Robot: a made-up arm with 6 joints. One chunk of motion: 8 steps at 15 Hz.
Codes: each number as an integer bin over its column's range. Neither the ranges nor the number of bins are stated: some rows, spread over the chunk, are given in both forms.
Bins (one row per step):
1: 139 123 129 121 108 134
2: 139 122 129 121 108 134
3: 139 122 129 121 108 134
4: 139 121 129 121 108 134
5: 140 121 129 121 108 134
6: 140 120 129 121 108 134
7: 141 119 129 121 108 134
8: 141 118 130 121 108 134
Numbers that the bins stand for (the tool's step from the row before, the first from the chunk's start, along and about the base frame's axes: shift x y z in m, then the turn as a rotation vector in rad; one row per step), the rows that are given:
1: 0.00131 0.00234 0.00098 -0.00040 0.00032 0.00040
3: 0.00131 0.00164 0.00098 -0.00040 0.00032 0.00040
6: 0.00186 0.00024 0.00098 -0.00040 0.00032 0.00040
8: 0.00241 -0.00117 0.00163 -0.00040 0.00032 0.00040
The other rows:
2: 0.00131 0.00164 0.00098 -0.00040 0.00032 0.00040
4: 0.00131 0.00094 0.00098 -0.00040 0.00032 0.00040
5: 0.00186 0.00094 0.00098 -0.00040 0.00032 0.00040
7: 0.00241 -0.00047 0.00098 -0.00040 0.00032 0.00040

